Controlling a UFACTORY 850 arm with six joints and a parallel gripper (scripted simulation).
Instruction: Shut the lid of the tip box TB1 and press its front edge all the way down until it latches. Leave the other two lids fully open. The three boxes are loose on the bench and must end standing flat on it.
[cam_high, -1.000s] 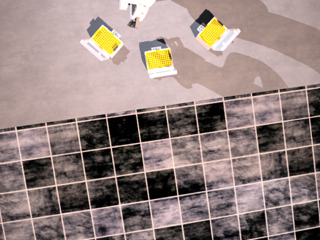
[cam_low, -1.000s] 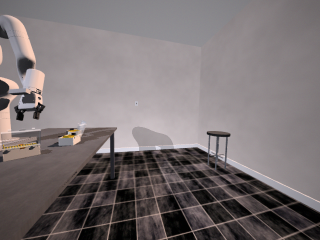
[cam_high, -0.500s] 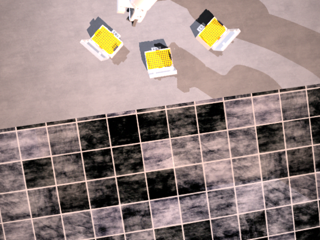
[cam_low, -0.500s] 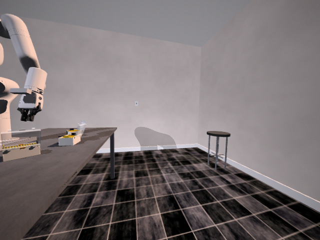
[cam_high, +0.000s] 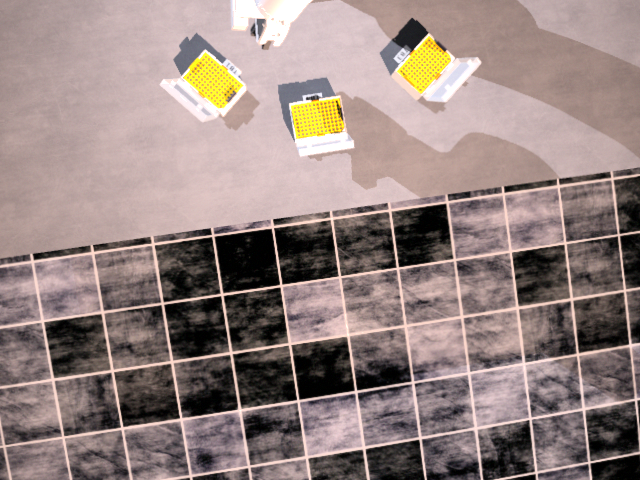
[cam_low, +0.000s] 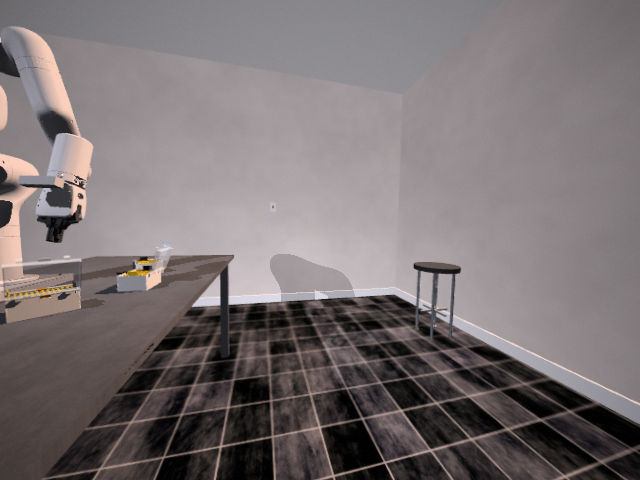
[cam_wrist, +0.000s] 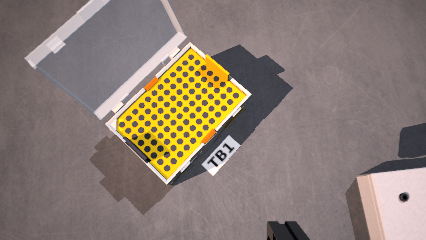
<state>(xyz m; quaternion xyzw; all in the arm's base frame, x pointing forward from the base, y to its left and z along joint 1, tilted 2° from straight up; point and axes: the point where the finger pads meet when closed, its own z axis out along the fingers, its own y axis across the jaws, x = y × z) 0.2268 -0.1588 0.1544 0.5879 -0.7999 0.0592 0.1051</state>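
Now: hand 6 cm short of the clear lid, 18 cm to the left of it and 9 cm above it. Also, from my hand: white tag reading TB1 (8 cm to the right, 19 cm below); box (4 cm ahead, 14 cm to the right, 13 cm below).
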